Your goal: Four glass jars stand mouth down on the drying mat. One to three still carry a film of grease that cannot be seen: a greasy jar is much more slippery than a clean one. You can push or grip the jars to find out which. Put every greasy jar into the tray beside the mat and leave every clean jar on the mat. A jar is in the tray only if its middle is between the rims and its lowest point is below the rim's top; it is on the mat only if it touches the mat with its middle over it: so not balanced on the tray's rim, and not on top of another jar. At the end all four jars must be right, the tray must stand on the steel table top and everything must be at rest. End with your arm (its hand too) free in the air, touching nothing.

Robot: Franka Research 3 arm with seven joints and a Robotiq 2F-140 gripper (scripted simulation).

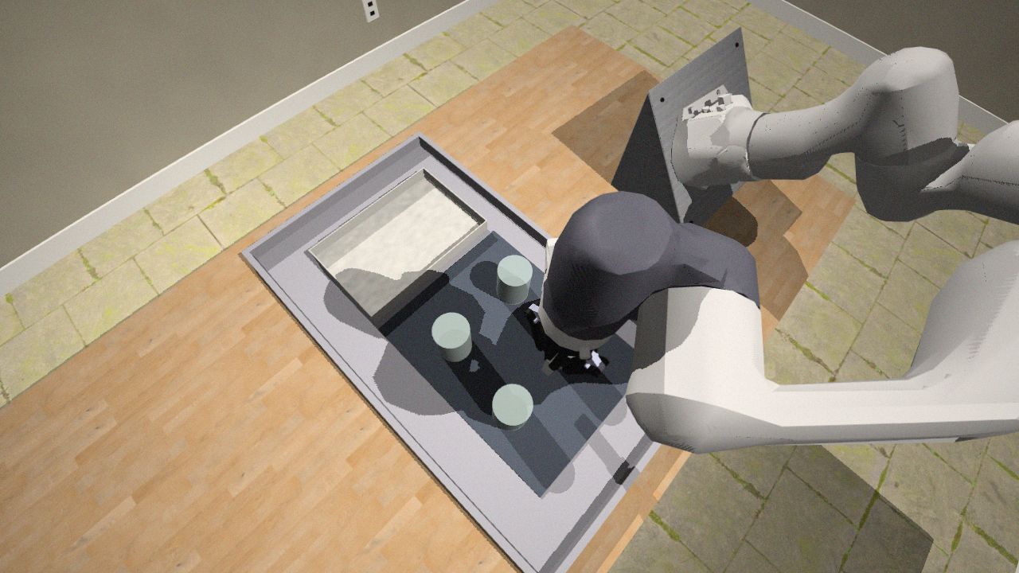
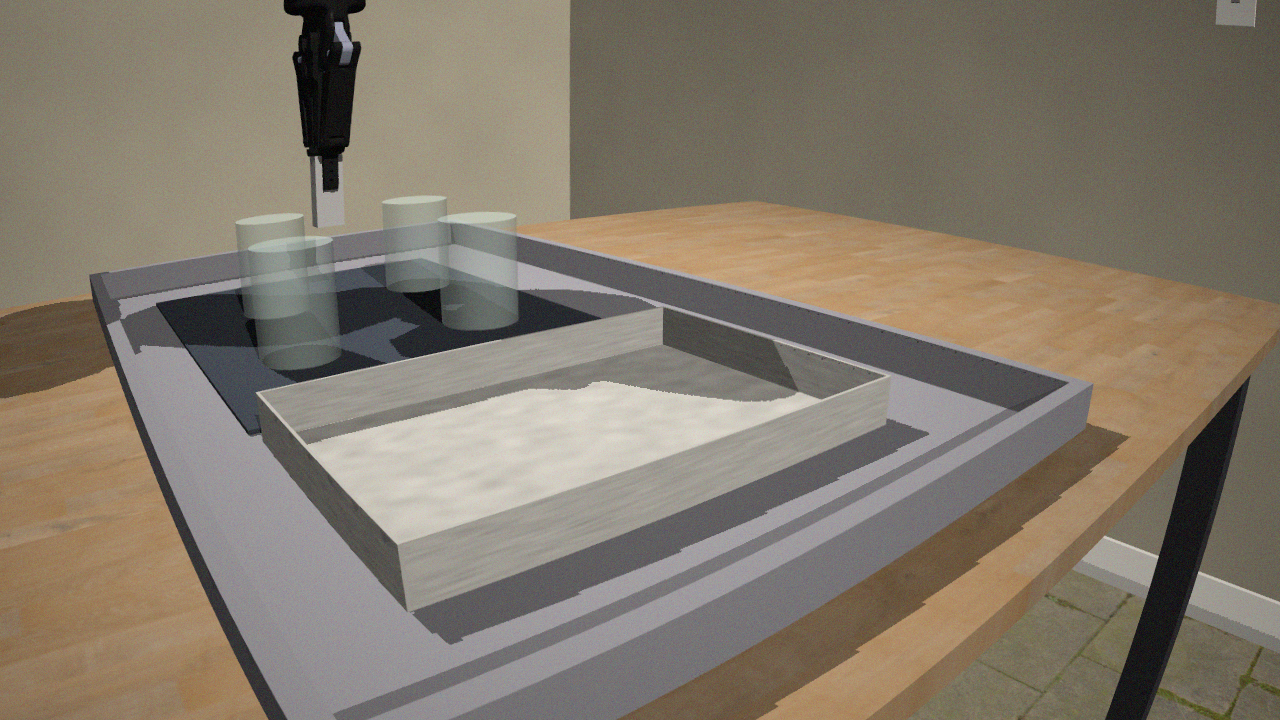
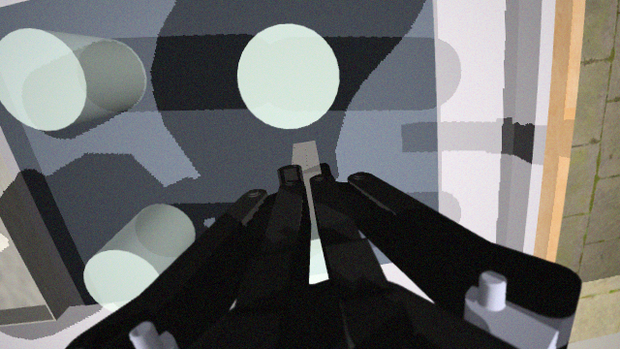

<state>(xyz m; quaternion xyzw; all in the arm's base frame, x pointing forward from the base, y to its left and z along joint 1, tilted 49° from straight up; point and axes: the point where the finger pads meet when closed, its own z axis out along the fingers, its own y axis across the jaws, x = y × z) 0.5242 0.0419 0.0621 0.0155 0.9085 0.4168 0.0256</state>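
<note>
My gripper is now 100 mm above the dark drying mat and 80 mm to the left of it. The rest, counted from my hand: tray: 400 mm to the right, 100 mm below, 10 mm behind; steel table top: 190 mm to the right, 110 mm below, 10 mm ahead.
</note>
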